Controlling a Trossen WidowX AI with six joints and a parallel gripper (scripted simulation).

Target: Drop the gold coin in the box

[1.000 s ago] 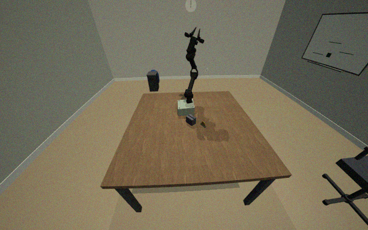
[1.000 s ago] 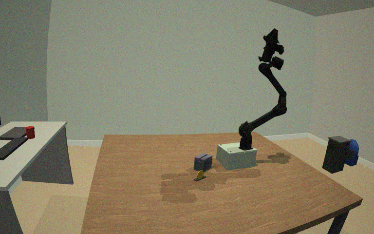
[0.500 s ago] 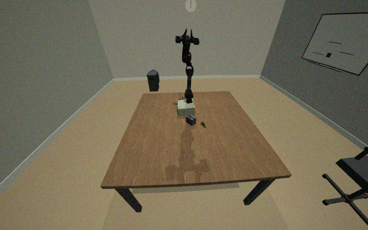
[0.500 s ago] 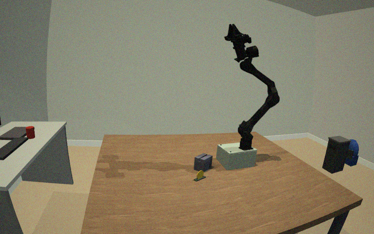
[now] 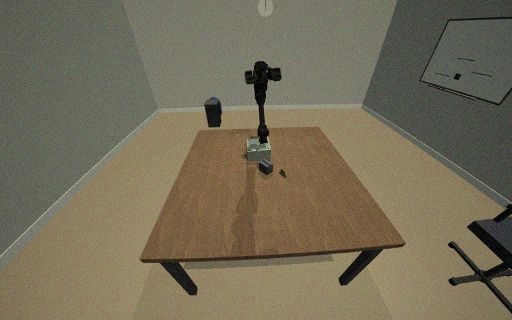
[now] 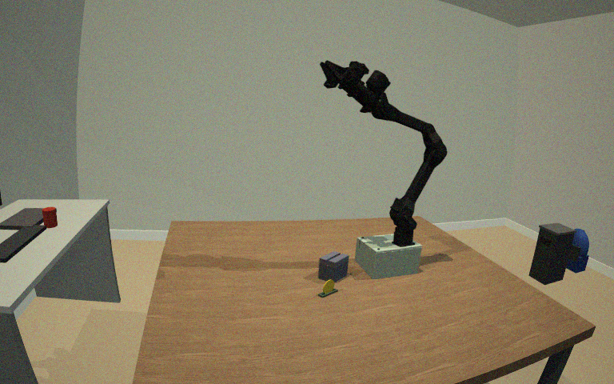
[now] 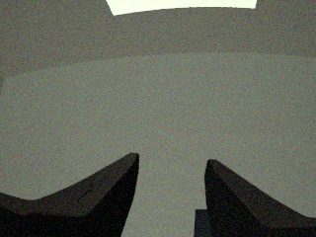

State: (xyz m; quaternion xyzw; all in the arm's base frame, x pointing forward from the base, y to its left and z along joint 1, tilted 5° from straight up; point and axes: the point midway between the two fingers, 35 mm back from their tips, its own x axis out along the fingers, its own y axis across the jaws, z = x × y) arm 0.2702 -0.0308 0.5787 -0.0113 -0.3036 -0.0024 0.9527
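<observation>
My gripper tip is now 1 cm short of the gold coin, 14 cm to the right of it and 67 cm above it.
</observation>
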